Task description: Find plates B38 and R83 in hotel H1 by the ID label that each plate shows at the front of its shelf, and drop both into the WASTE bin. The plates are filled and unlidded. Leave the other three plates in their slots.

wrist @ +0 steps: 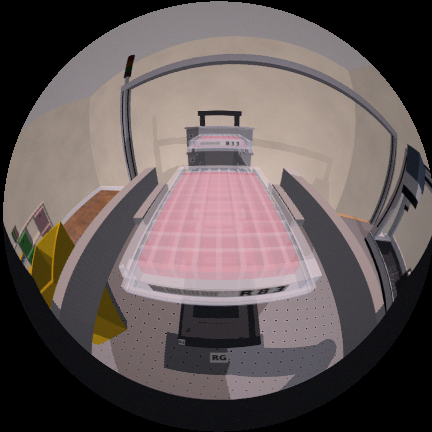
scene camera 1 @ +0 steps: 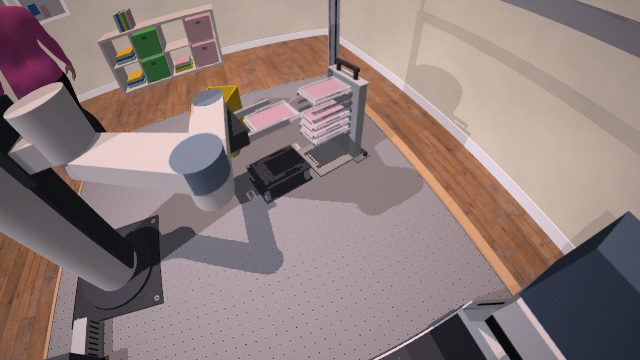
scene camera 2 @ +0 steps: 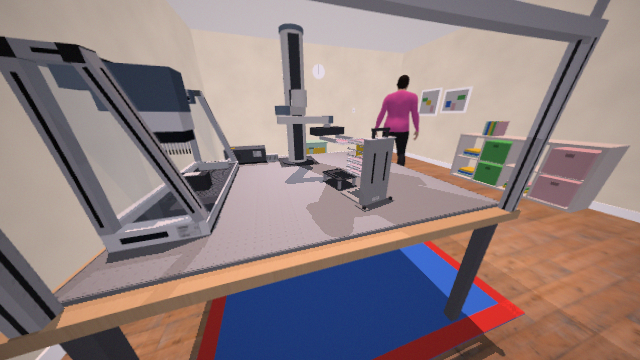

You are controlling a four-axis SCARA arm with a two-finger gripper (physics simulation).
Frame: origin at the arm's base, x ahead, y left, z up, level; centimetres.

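Seen in the pictures: gripper, fingertip midpoint: [wrist: 218, 175] [scene camera 1: 278, 110] [scene camera 2: 344, 139]; arm's base, origin of the base link: [scene camera 1: 120, 269] [scene camera 2: 297, 162].
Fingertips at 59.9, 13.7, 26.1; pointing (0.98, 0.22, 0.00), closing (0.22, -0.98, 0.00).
Note:
Offsets run from my fingertips to a thing's top centre, as dx, dy, dz. "spot": to the spot under its first point.
My gripper [scene camera 1: 281, 112] [wrist: 218, 175] is shut on plate R83 @[-2.2, -0.5, -0.4] [scene camera 1: 269, 117] [wrist: 220, 225], a clear plate with pink wells, held level by its long sides; its R83 label faces the wrist camera. The held plate is out in front of hotel H1 [scene camera 1: 358, 117] [scene camera 2: 378, 170] [wrist: 220, 130], apart from it. Plate B33 @[+14.3, +3.2, +1.8] [scene camera 1: 325, 90] [wrist: 220, 143] sits on the hotel's upper shelf. Lower pink plates @[+14.3, +3.2, -6.7] [scene camera 1: 326, 121] are stacked below, with a gap under B33; their labels cannot be read, so B38 cannot be told apart. The yellow bin @[-16.3, +25.6, -4.8] [scene camera 1: 227, 94] [wrist: 56, 257] is partly hidden behind the arm.
A low black stand [scene camera 1: 280, 165] [scene camera 2: 340, 178] [wrist: 220, 325] is on the table below the gripper, beside the hotel's base, with an RG label @[spot: -13.0, -3.3, -24.8] [wrist: 219, 357] near it. A framed machine [scene camera 2: 150, 150] stands at the table's other end. A person [scene camera 2: 400, 112] stands beyond the table.

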